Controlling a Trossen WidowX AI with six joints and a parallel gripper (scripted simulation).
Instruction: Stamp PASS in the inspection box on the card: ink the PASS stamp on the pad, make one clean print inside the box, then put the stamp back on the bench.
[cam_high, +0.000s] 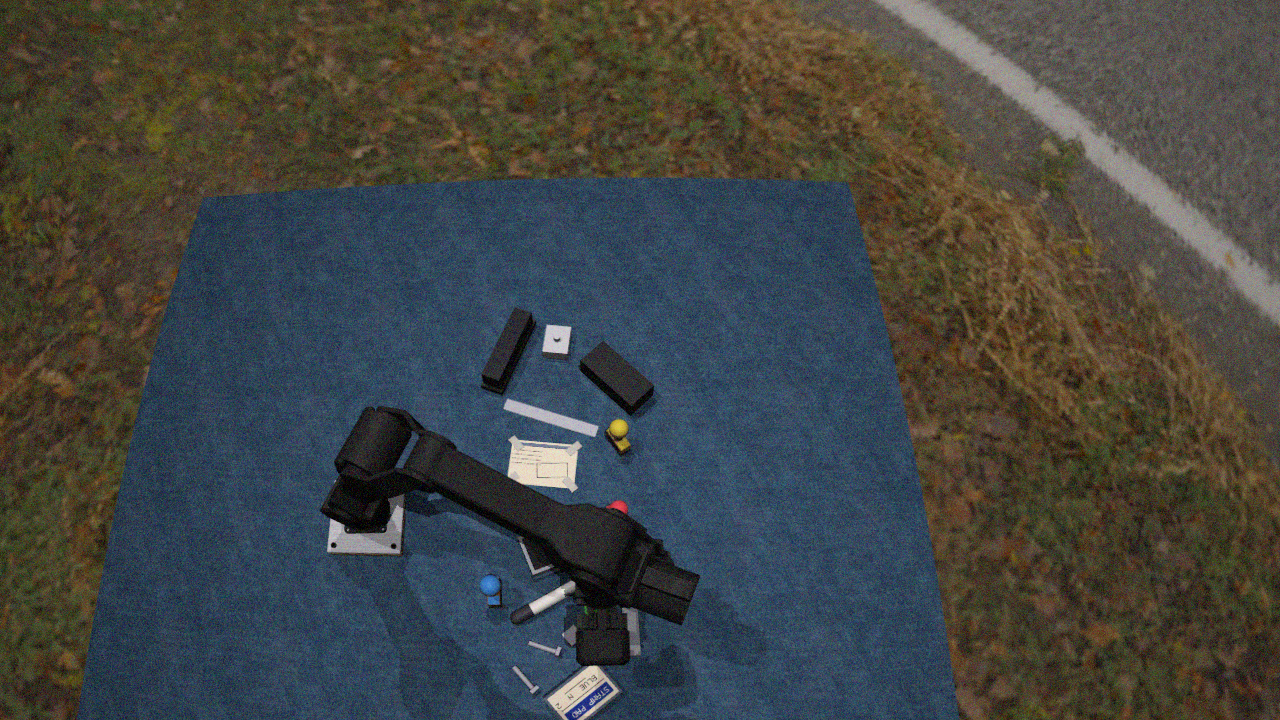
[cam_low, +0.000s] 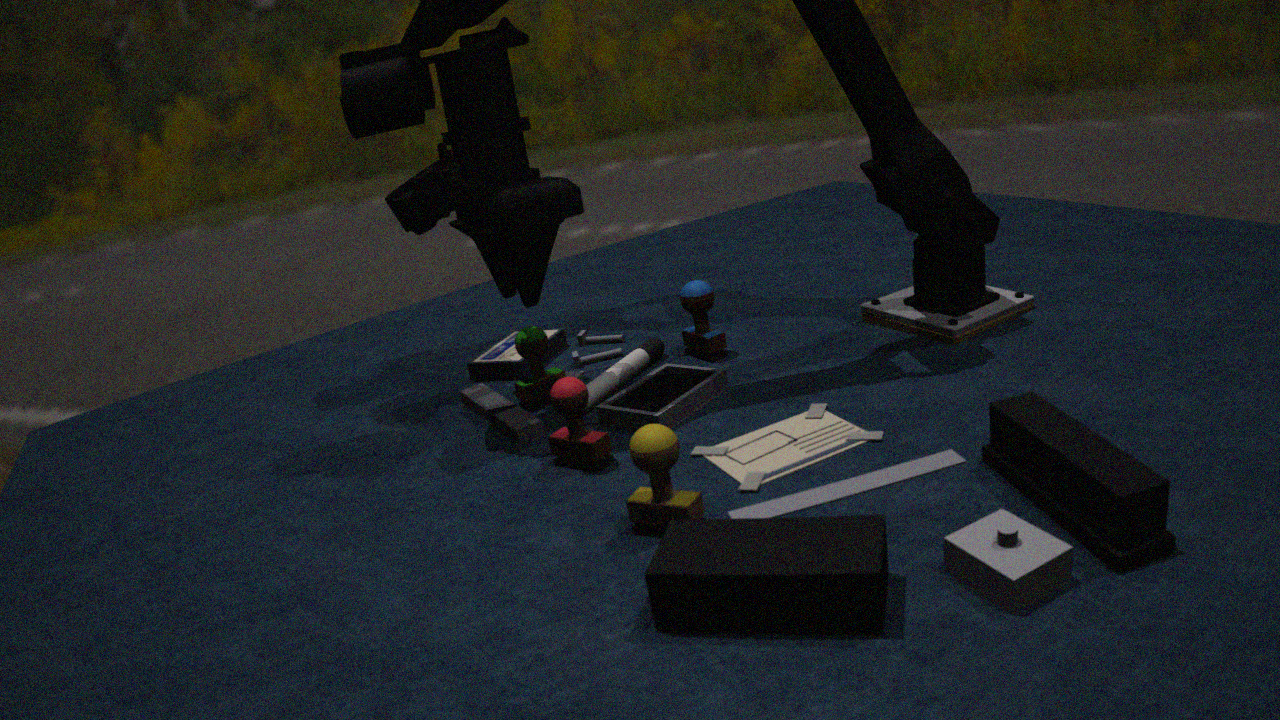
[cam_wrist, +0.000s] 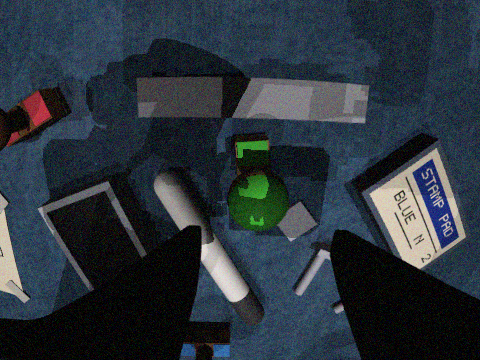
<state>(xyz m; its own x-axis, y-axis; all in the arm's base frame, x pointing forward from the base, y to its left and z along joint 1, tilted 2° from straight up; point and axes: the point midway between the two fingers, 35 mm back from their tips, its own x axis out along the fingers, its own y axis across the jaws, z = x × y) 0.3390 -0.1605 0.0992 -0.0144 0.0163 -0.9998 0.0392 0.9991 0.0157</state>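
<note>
The green-knobbed stamp lies 7 cm below my gripper tip. From my gripper tip the other things lie so: white marker 8 cm behind, 2 cm to the left, 8 cm below; grey bar 4 cm ahead, 8 cm below; stamp-pad box 3 cm behind, 12 cm to the right, 8 cm below.
</note>
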